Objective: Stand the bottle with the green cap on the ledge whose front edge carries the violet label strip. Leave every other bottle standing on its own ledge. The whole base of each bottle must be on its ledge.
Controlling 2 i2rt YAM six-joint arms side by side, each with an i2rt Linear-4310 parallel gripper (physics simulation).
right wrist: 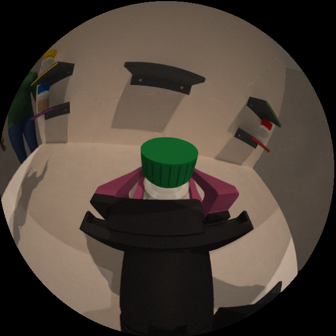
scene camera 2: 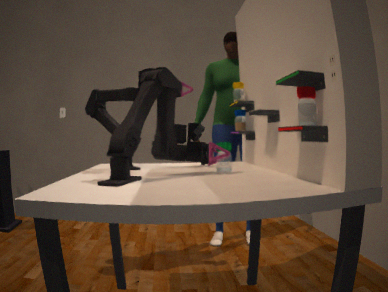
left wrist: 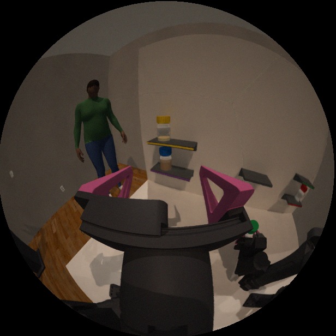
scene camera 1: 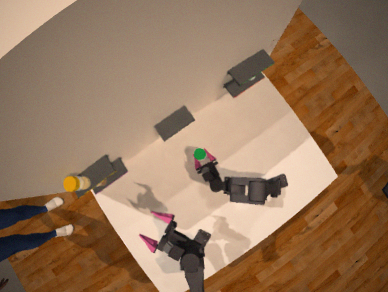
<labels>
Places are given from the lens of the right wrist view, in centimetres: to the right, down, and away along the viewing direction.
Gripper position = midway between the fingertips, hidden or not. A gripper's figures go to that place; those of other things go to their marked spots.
right gripper (right wrist: 166, 168): 0, 0, 13
green-capped bottle (right wrist: 168, 163): 0, 0, 7
</labels>
